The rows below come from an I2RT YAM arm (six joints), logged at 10 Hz.
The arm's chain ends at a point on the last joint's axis. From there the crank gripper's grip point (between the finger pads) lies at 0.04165 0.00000 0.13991 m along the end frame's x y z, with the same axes.
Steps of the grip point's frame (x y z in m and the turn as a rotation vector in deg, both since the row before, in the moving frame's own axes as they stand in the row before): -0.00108 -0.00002 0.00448 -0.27 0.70 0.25; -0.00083 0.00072 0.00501 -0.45 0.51 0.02; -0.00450 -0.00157 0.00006 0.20 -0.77 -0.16; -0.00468 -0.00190 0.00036 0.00 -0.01 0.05; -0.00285 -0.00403 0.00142 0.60 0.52 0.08
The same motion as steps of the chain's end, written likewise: -0.00278 -0.00086 0.00500 -0.27 0.70 0.25; -0.00207 -0.00039 0.00539 -0.45 0.51 0.02; -0.00262 -0.00097 -0.00049 0.20 -0.77 -0.16; -0.00466 -0.00194 0.00035 0.00 -0.01 0.05; -0.00412 -0.00263 0.00181 0.60 0.52 0.08
